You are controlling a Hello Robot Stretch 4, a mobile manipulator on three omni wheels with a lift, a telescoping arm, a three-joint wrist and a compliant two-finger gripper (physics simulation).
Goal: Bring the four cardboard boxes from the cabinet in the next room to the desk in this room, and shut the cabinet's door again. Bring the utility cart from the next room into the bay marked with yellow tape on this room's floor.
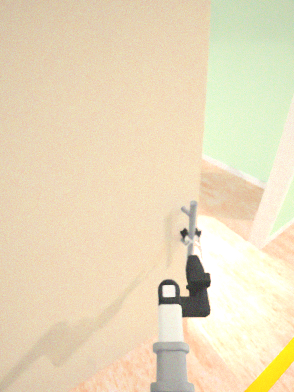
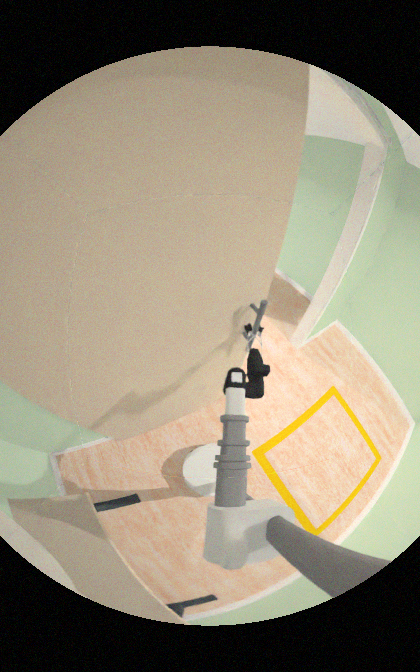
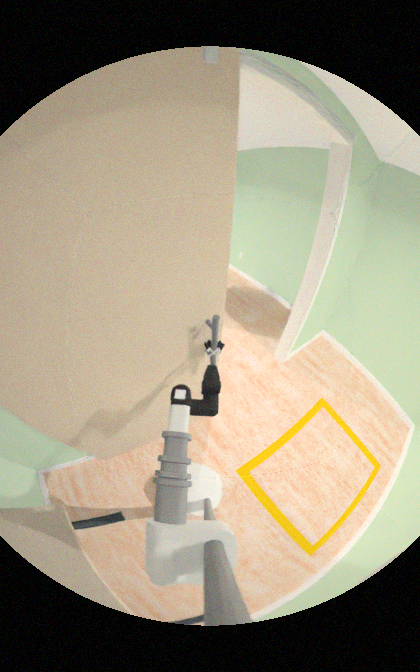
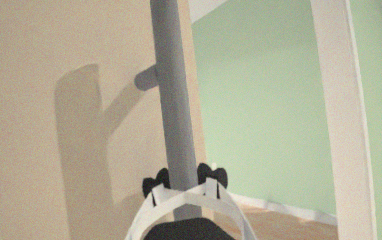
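Note:
A large beige door leaf (image 1: 100,125) (image 2: 175,225) (image 3: 150,250) (image 4: 30,125) stands close in front of me, with an opening past its right edge. Its grey upright bar handle (image 1: 193,215) (image 2: 259,312) (image 3: 215,330) (image 4: 172,100) is near that edge. My gripper (image 1: 191,233) (image 2: 253,330) (image 3: 214,346) (image 4: 185,178) is shut on the handle, one finger on each side. The yellow tape bay (image 1: 272,368) (image 2: 258,452) (image 3: 243,471) lies on the floor to the right. The cardboard boxes, cabinet and utility cart do not show.
A white door frame post (image 2: 345,225) (image 3: 320,225) (image 4: 342,120) borders the opening on the right. A beige panel with dark feet, apparently the desk (image 2: 100,555) (image 3: 95,575), is at lower left. My white base (image 2: 200,470) (image 3: 205,485) is left of the tape.

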